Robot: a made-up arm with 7 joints. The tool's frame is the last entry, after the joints. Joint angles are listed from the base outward.
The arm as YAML. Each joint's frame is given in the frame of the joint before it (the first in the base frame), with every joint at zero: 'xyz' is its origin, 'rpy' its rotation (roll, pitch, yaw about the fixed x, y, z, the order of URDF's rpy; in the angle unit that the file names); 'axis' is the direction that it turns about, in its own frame. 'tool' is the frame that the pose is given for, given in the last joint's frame.
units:
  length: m
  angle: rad
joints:
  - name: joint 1
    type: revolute
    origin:
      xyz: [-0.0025, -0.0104, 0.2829]
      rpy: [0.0, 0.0, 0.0]
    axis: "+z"
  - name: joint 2
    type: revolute
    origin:
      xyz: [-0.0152, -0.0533, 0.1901]
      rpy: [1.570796, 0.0, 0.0]
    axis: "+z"
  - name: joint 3
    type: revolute
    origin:
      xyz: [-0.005, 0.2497, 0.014]
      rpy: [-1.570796, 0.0, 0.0]
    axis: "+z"
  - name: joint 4
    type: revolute
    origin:
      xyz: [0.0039, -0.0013, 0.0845]
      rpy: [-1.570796, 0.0, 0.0]
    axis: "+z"
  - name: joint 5
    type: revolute
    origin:
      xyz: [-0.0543, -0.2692, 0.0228]
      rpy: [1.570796, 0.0, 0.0]
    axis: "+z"
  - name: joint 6
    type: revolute
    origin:
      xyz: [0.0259, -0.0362, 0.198]
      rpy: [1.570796, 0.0, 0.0]
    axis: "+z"
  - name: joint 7
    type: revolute
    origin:
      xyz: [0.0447, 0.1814, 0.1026]
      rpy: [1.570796, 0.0, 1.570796]
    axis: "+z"
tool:
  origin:
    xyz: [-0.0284, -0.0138, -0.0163]
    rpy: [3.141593, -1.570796, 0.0]
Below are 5 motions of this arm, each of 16 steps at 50 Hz.
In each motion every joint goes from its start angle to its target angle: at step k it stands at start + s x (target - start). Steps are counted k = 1, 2, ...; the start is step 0. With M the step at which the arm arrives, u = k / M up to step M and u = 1 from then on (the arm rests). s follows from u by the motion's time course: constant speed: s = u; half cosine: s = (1 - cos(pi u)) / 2; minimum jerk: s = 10 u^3 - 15 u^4 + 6 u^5.
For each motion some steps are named. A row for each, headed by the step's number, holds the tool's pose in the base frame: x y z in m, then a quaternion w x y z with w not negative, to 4 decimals.
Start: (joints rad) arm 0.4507 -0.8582 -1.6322 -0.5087 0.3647 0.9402 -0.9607
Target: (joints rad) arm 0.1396 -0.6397 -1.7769 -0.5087 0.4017 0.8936 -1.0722
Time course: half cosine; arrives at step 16
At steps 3, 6, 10, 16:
3: 0.3321 0.4561 1.1084 0.4547 -0.8413 -0.2420 -0.1641
6: 0.3420 0.4262 1.1267 0.4321 -0.8525 -0.2085 -0.2074
10: 0.3524 0.3762 1.1562 0.3887 -0.8661 -0.1473 -0.2779
16: 0.3551 0.3378 1.1786 0.3494 -0.8714 -0.0948 -0.3312

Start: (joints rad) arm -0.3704 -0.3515 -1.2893 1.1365 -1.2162 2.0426 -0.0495
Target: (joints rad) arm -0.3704 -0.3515 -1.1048 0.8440 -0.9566 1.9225 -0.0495
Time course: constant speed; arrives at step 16
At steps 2, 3, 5, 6, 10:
2: 0.2456 -0.4415 1.0938 0.4954 -0.7116 0.2781 -0.4133
3: 0.2492 -0.4347 1.1005 0.4969 -0.7127 0.2657 -0.4177
5: 0.2555 -0.4208 1.1139 0.5003 -0.7144 0.2405 -0.4261
6: 0.2584 -0.4137 1.1204 0.5022 -0.7148 0.2278 -0.4301
10: 0.2674 -0.3840 1.1459 0.5108 -0.7143 0.1763 -0.4447

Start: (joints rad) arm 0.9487 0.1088 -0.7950 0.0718 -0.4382 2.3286 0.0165
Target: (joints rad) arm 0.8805 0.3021 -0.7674 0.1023 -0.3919 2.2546 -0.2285
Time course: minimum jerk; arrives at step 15
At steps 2, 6, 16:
2: -0.1679 -0.2042 1.1812 0.4003 -0.1108 -0.9056 -0.0863
6: -0.1926 -0.2382 1.1712 0.3964 -0.1128 -0.9001 -0.1414
16: -0.2527 -0.3110 1.1384 0.3848 -0.1149 -0.8773 -0.2629

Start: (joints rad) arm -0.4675 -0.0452 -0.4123 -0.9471 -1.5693 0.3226 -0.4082
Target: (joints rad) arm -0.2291 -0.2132 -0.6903 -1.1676 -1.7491 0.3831 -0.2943
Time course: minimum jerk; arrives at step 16
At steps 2, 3, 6, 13, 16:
2: -0.4032 0.4080 1.0366 0.2325 -0.0453 -0.2769 -0.9312
3: -0.3995 0.4088 1.0351 0.2293 -0.0450 -0.2795 -0.9313
6: -0.3737 0.4151 1.0231 0.2076 -0.0430 -0.2978 -0.9308
13: -0.2959 0.4405 0.9726 0.1482 -0.0428 -0.3634 -0.9188
16: -0.2904 0.4427 0.9680 0.1443 -0.0429 -0.3687 -0.9173

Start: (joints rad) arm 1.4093 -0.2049 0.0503 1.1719 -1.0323 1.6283 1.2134
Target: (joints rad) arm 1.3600 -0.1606 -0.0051 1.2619 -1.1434 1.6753 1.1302
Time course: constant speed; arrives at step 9
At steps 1, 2, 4, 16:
1: 0.0233 0.4699 1.1159 0.7189 0.1320 -0.0271 0.6820
2: 0.0261 0.4696 1.1125 0.7227 0.1222 -0.0344 0.6794
4: 0.0317 0.4690 1.1057 0.7299 0.1024 -0.0485 0.6741
16: 0.0470 0.4667 1.0883 0.7453 0.0519 -0.0813 0.6597

